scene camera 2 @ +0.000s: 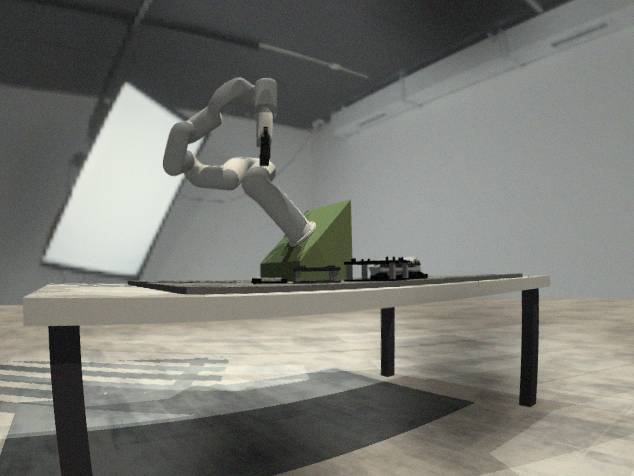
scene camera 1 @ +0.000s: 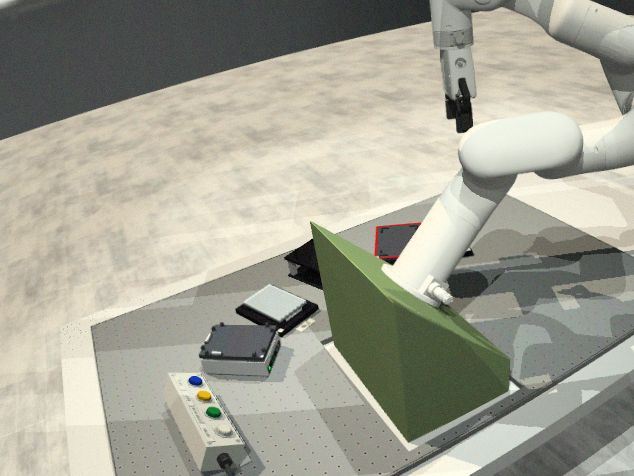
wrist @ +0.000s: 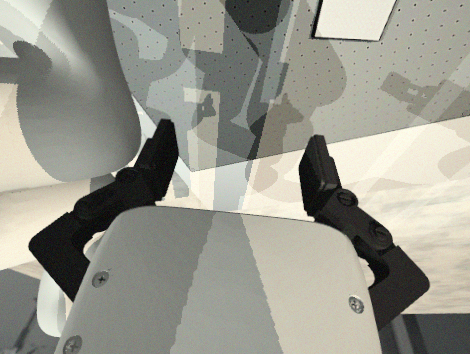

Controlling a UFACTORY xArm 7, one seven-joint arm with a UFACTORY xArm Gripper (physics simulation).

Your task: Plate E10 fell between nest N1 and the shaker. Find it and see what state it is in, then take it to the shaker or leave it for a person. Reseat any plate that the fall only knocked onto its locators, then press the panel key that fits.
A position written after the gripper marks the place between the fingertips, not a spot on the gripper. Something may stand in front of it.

The gripper [scene camera 1: 459, 125] is open, with nothing in its grasp. Further things: a pale clear plate [scene camera 1: 271, 301], a button box [scene camera 1: 209, 434] and a lidded shaker [scene camera 1: 229, 349].
The gripper is seen too in scene camera 2 [scene camera 2: 264, 162] and in the wrist view [wrist: 240, 143]. The wrist view misses the pale clear plate: it is out of frame.
